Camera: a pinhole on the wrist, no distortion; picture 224 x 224 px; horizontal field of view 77.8 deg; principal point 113.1 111.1 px. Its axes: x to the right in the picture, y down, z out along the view. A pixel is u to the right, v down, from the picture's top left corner.
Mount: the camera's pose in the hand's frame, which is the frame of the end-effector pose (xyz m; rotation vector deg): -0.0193 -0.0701 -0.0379 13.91 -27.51 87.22
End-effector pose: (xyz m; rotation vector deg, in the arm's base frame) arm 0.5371 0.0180 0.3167 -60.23 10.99 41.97
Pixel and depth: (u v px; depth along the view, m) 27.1 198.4 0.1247
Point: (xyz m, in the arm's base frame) 0.5669 -0.0663 0.5218
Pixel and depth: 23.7 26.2 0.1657
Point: 0.7205 0.0380 0.5026
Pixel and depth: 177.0 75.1 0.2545
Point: 0.5449 0.2066 0.4979
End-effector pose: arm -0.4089 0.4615 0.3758 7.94 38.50 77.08
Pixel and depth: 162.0 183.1 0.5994
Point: -0.0437 0.1913 0.9059
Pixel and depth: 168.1 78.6 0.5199
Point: -0.0274 0.5984 0.7400
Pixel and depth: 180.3 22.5 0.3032
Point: -0.1620 0.6468 0.5525
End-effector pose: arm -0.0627 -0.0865 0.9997 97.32 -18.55 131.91
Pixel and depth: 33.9 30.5 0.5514
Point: 0.4005 0.3888 1.3293
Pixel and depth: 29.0 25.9 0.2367
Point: 0.1314 0.1703 1.1323
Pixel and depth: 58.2 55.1 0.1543
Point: 0.0698 0.0731 1.0473
